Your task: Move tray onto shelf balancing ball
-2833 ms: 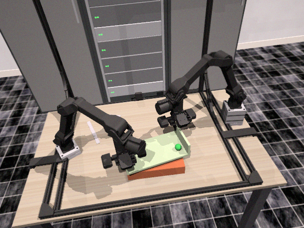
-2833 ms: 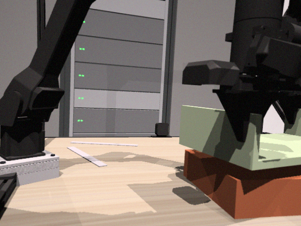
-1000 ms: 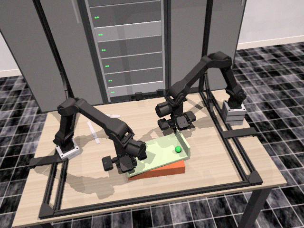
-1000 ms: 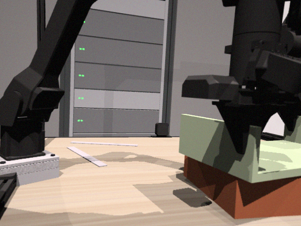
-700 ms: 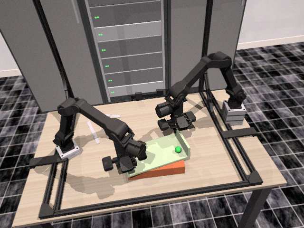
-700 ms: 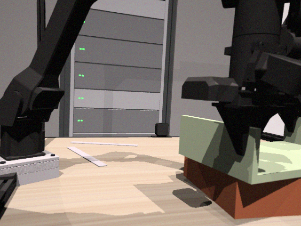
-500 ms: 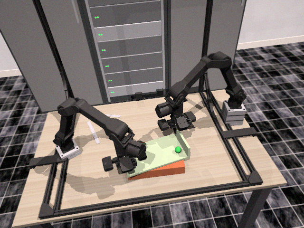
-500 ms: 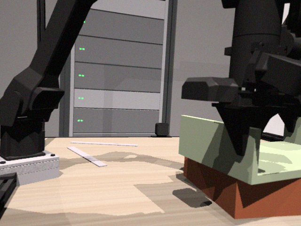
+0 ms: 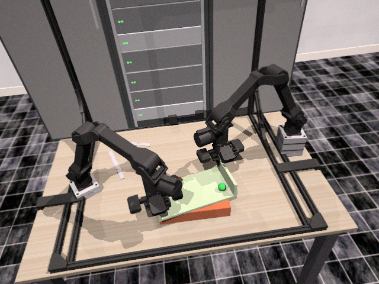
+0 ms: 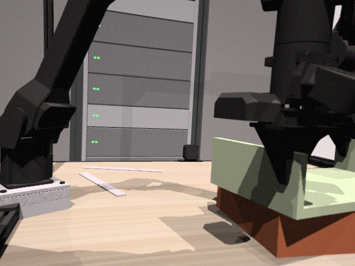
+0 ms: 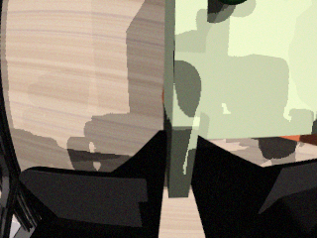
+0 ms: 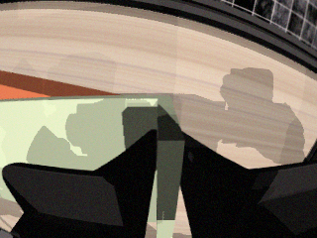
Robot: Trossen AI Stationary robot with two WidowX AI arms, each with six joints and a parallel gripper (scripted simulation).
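My left gripper is now 11 cm short of the green ball, 2 cm to the left of it and 4 cm above it. Also, from my left hand: shelf 8 cm ahead, 14 cm to the right, 8 cm below; then pale green tray 8 cm ahead, 14 cm to the right, 5 cm below.
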